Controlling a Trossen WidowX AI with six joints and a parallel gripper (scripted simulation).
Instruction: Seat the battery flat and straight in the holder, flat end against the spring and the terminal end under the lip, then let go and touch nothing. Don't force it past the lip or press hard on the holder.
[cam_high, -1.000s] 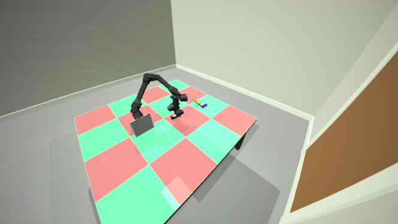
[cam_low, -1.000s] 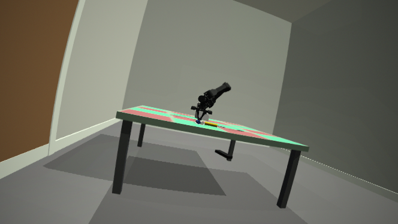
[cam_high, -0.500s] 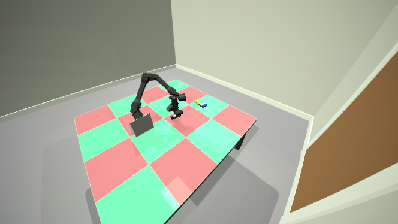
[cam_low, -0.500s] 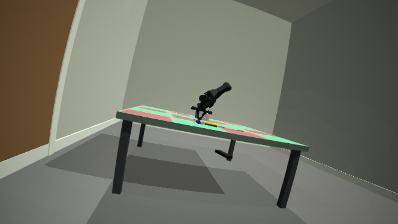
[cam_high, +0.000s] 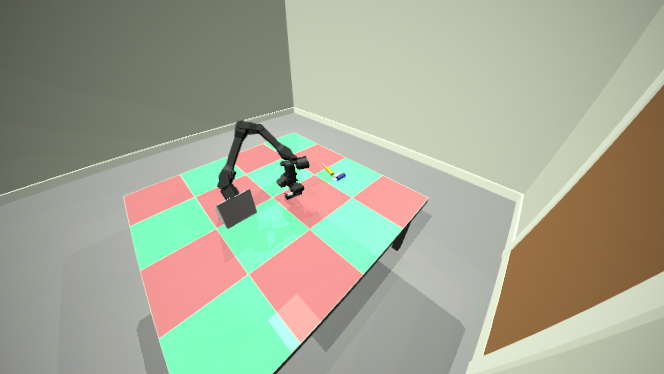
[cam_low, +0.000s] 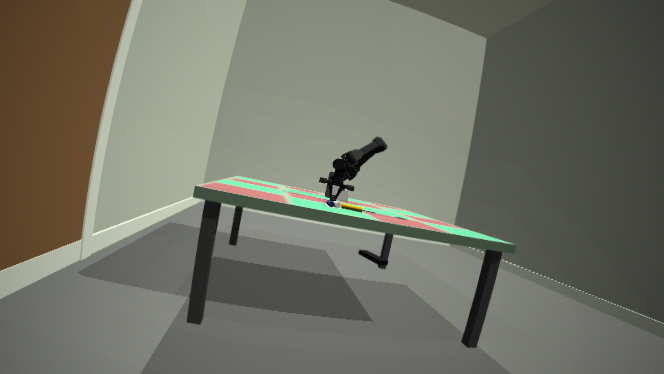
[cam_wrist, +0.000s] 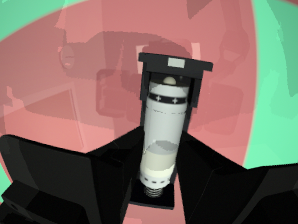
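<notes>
Now: gripper tip 10 mm below the battery. From my gripper tip the other things lie so: battery blister pack (320 mm ahead, 100 mm to the right); yellow screwdriver (330 mm ahead, 20 mm to the left).
</notes>
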